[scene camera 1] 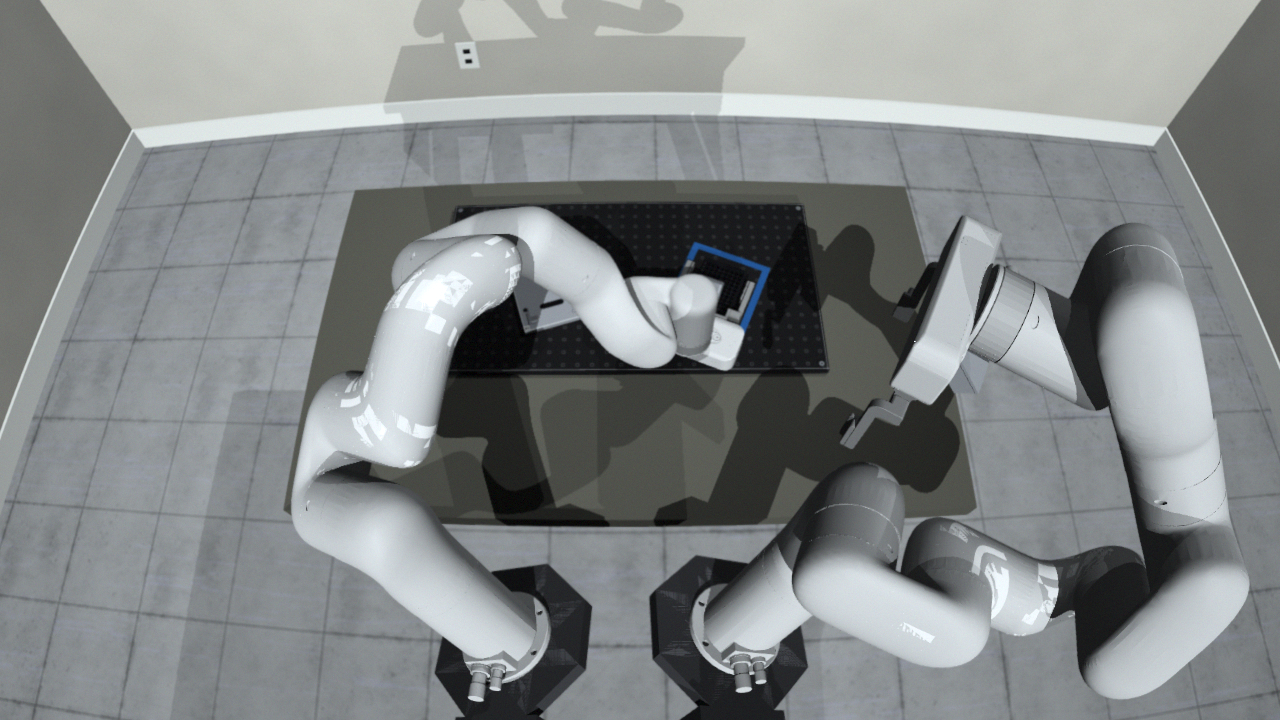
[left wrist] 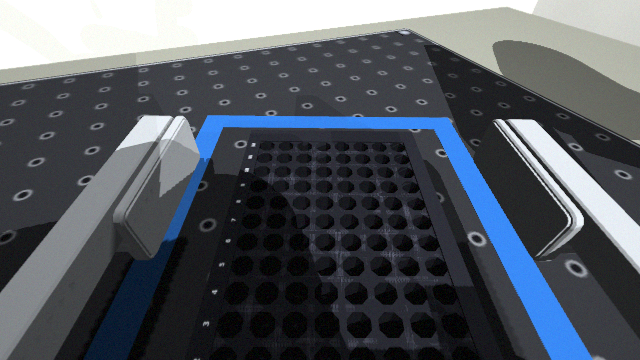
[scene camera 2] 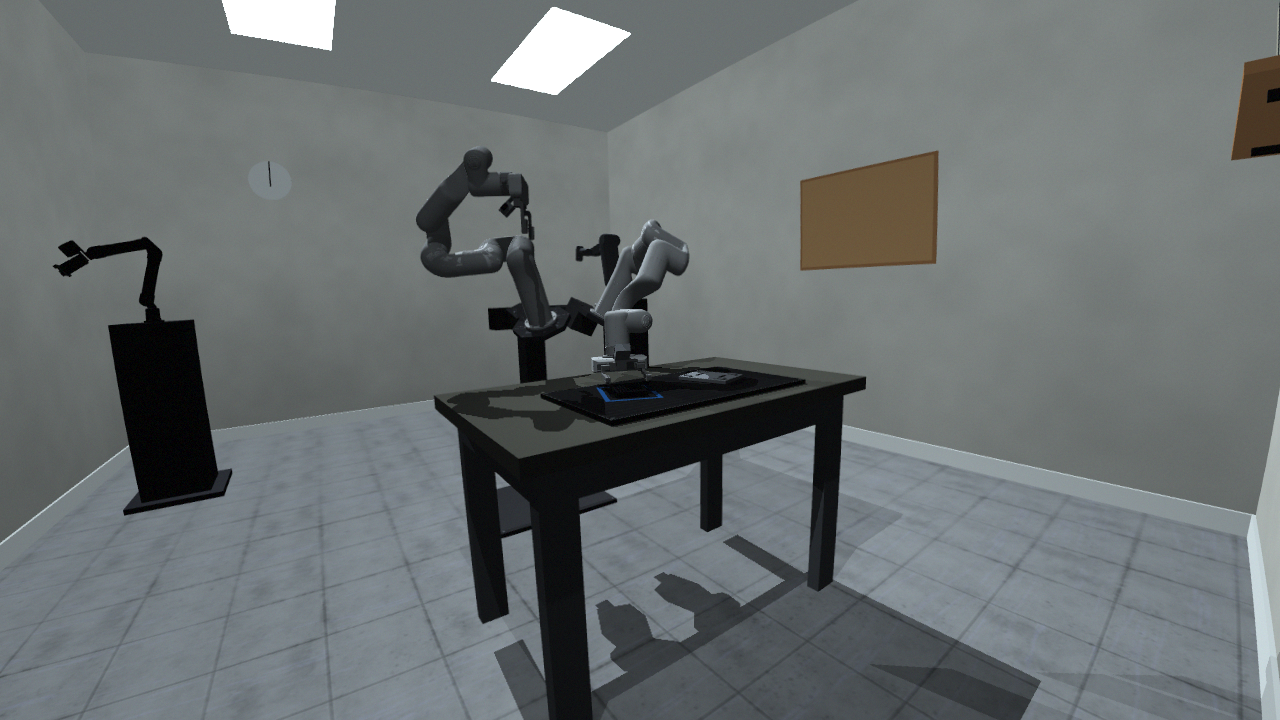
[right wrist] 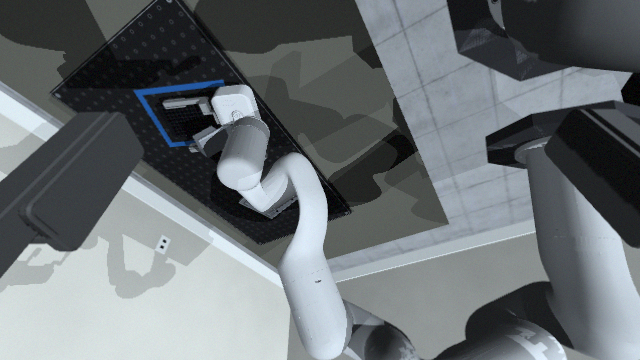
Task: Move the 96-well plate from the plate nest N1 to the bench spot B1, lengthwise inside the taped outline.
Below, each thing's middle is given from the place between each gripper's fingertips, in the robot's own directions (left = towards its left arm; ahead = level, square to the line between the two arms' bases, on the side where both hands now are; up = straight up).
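Scene:
Counting from my left hand, the black 96-well plate (scene camera 1: 734,279) is 30 mm below it, and grey plate nest N1 (scene camera 1: 530,295) is 30 mm below, 300 mm to the left of and 20 mm ahead of my left hand. Going by its middle, the black 96-well plate is nearer to my left hand than to my right hand.
My right hand is 480 mm above the black 96-well plate, 400 mm short of it and 90 mm to the right of it. As for grey plate nest N1, it's 480 mm below my right hand, 430 mm ahead of it and 390 mm to the left of it.

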